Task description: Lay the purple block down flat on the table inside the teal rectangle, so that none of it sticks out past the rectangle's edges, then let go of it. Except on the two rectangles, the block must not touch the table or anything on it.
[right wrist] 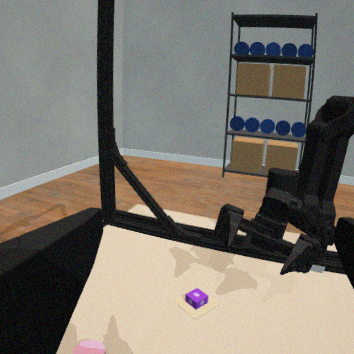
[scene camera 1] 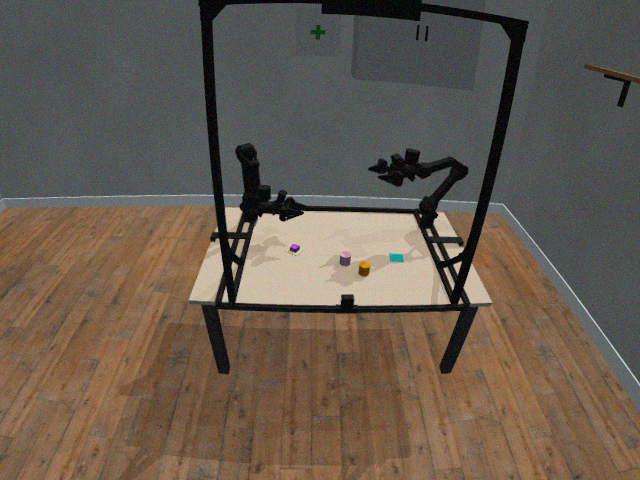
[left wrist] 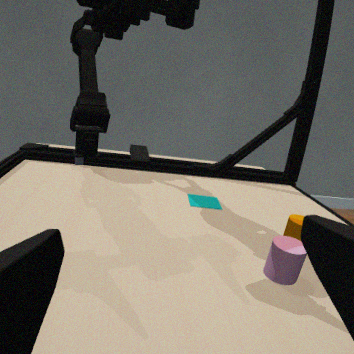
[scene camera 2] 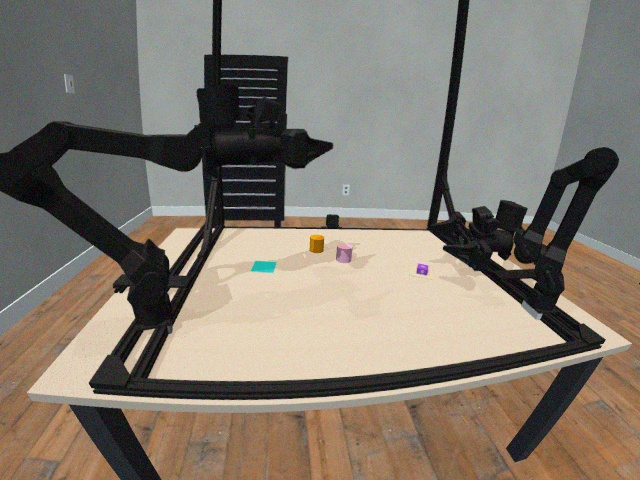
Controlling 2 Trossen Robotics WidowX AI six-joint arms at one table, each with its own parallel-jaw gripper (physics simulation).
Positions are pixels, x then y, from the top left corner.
Labels:
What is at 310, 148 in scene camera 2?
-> My right gripper.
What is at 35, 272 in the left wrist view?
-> My left gripper.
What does my right gripper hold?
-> Nothing.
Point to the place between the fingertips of my left gripper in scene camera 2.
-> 436, 236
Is my left gripper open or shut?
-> Open.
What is my left gripper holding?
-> Nothing.

